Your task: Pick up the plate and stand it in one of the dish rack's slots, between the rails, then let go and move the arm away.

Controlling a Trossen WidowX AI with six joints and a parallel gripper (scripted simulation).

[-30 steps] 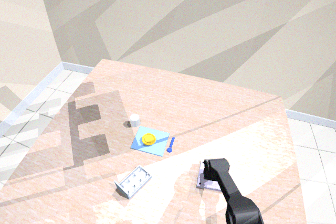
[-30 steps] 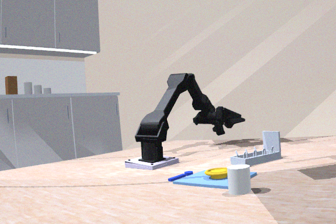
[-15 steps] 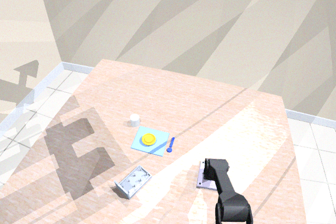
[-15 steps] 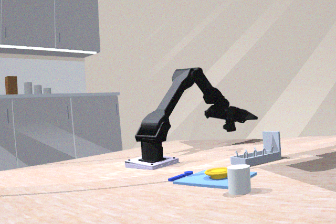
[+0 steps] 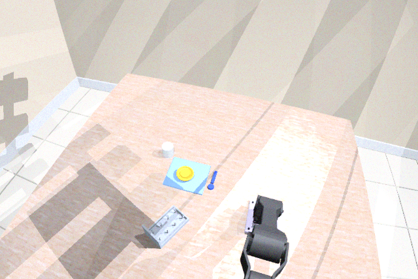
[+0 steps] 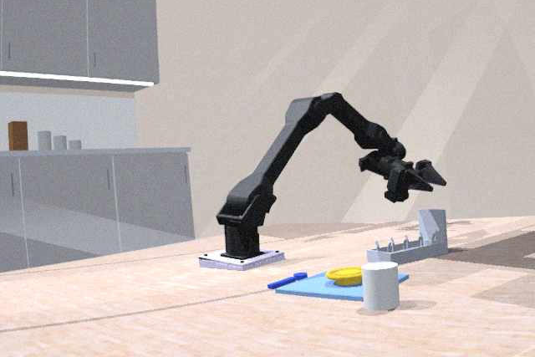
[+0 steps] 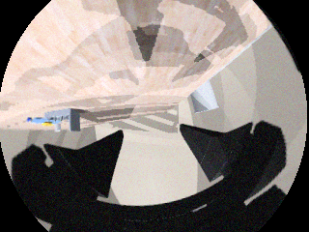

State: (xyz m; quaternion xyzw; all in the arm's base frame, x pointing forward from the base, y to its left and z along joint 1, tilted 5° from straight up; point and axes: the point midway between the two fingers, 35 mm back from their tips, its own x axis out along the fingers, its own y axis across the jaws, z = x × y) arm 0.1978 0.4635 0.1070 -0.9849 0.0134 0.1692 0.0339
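My gripper tip is now 560 mm to the left of the yellow plate, 90 mm above it and 70 mm short of it. From my gripper tip the other things lie so: grey dish rack (350 mm to the right, 80 mm below, 60 mm ahead); then white cup (640 mm to the right, 170 mm ahead, 80 mm below); then blue spoon (560 mm to the right, 100 mm below, 40 mm behind).
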